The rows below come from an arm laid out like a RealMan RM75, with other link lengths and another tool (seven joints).
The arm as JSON. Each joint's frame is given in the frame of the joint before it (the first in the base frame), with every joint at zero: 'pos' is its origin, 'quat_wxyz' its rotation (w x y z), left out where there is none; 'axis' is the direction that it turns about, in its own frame. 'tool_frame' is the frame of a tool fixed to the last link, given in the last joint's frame.
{
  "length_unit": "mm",
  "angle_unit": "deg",
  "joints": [
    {
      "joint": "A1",
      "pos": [
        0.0,
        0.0,
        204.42
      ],
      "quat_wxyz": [
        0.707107,
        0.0,
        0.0,
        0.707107
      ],
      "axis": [
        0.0,
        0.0,
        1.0
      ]
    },
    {
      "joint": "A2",
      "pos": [
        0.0,
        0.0,
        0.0
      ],
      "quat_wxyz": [
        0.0,
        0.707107,
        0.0,
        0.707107
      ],
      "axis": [
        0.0,
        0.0,
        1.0
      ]
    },
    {
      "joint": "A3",
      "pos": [
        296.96,
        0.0,
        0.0
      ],
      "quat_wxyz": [
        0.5,
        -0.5,
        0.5,
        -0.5
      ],
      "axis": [
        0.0,
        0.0,
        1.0
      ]
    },
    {
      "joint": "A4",
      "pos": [
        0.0,
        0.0,
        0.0
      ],
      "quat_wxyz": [
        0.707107,
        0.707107,
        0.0,
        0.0
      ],
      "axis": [
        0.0,
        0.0,
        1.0
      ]
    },
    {
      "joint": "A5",
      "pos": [
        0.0,
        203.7,
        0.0
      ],
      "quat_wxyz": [
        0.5,
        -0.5,
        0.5,
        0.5
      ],
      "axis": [
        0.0,
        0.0,
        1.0
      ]
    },
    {
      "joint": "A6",
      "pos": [
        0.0,
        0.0,
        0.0
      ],
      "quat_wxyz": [
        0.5,
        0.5,
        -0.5,
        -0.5
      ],
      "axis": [
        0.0,
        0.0,
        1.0
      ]
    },
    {
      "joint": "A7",
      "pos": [
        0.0,
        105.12,
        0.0
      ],
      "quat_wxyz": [
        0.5,
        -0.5,
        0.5,
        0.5
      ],
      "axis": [
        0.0,
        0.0,
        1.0
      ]
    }
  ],
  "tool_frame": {
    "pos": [
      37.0,
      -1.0,
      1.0
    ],
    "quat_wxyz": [
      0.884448,
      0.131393,
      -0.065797,
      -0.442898
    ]
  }
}
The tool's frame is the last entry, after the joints.
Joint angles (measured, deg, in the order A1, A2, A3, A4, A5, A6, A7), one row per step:
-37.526 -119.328 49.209 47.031 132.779 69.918 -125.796
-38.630 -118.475 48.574 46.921 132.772 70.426 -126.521
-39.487 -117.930 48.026 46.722 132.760 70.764 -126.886
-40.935 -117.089 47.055 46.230 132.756 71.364 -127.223
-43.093 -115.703 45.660 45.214 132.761 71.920 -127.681
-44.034 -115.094 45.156 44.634 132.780 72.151 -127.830
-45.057 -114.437 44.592 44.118 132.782 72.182 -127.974
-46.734 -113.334 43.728 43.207 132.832 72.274 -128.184
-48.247 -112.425 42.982 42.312 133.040 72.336 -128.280
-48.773 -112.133 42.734 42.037 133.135 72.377 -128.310
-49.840 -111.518 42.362 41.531 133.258 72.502 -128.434
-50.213 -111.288 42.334 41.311 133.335 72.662 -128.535
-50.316 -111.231 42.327 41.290 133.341 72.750 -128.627
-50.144 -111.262 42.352 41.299 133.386 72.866 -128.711
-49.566 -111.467 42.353 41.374 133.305 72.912 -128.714
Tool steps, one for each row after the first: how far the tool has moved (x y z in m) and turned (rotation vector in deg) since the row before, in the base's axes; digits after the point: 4 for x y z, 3 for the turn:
0.0043 0.0065 0.0076 0.440 -0.177 -0.122
0.0035 0.0047 0.0047 0.277 -0.210 -0.174
0.0061 0.0074 0.0068 0.298 -0.381 -0.439
0.0085 0.0111 0.0106 0.620 -0.458 -0.531
0.0037 0.0046 0.0040 0.116 -0.154 -0.243
0.0044 0.0054 0.0051 0.432 -0.117 -0.332
0.0075 0.0086 0.0081 0.593 -0.142 -0.564
0.0069 0.0073 0.0063 0.383 -0.017 -0.545
0.0026 0.0025 0.0021 0.111 0.009 -0.221
0.0058 0.0050 0.0043 0.176 0.025 -0.496
0.0020 0.0015 0.0011 -0.140 0.058 -0.142
0.0007 0.0004 0.0003 -0.055 -0.030 -0.016
-0.0014 -0.0010 -0.0005 -0.156 -0.020 0.225
-0.0041 -0.0029 -0.0017 -0.130 -0.198 0.513

